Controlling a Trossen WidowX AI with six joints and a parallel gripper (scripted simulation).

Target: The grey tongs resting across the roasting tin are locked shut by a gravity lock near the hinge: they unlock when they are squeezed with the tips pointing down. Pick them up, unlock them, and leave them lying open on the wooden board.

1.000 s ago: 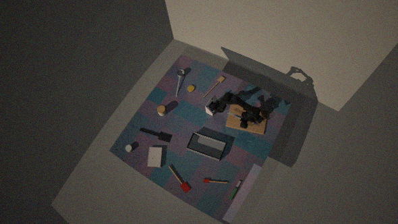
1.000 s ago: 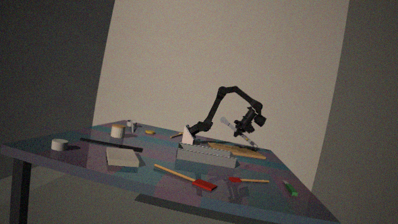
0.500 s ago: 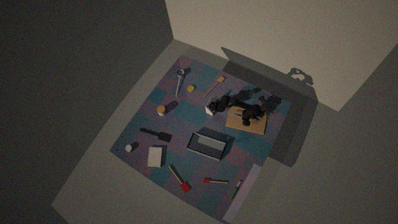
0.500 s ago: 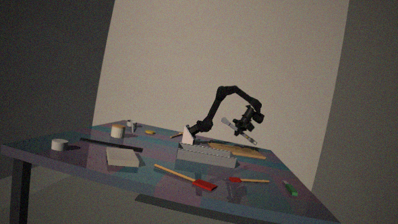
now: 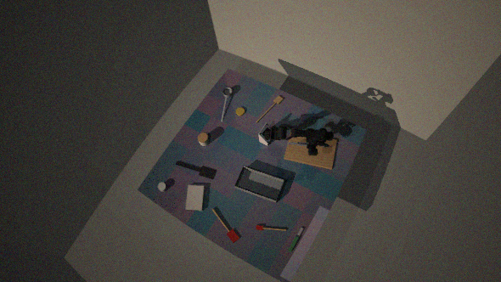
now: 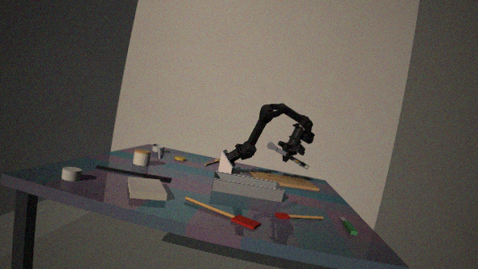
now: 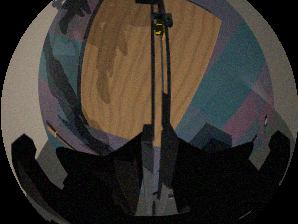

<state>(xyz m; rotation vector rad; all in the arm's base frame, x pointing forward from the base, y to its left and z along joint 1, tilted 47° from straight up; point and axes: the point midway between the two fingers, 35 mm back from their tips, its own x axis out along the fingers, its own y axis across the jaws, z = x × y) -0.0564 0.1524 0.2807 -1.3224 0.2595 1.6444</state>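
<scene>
My gripper tip is now 50 mm past the wooden board, 20 mm to the right of it and 120 mm above it. Round my gripper tip: cork-topped jar (340 mm ahead, 680 mm to the right, 90 mm below); then grey roasting tin (380 mm ahead, 130 mm to the right, 100 mm below); then red spatula (760 mm ahead, 130 mm to the right, 120 mm below).
</scene>
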